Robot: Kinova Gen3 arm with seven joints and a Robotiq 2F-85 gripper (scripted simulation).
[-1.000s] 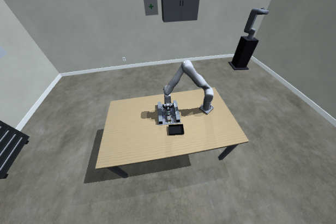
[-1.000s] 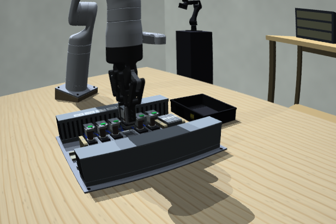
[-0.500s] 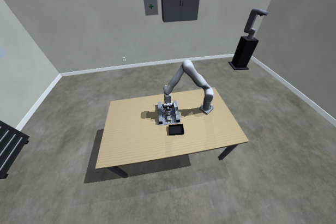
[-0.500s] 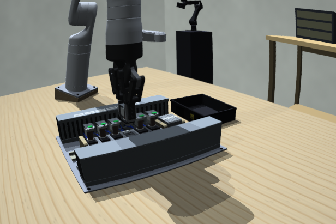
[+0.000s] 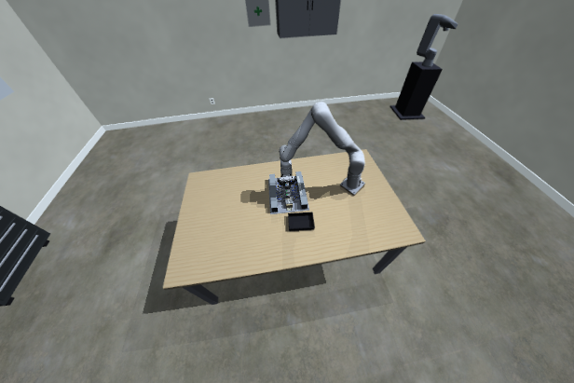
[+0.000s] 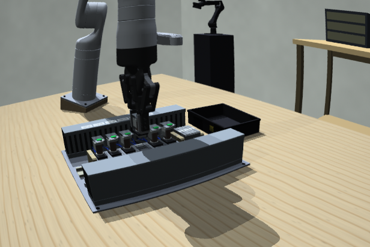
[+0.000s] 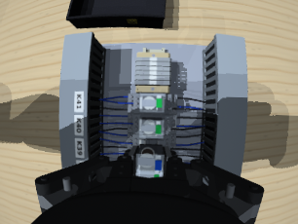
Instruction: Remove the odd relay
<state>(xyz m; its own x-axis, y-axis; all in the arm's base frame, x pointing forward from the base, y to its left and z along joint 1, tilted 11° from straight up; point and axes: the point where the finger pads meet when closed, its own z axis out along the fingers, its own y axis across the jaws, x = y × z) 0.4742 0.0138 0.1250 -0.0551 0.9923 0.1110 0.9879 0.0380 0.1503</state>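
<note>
Right now my hand is 10 mm above the relay. Round my hand: black parts tray 80 mm behind, 250 mm to the left, 70 mm below.
</note>
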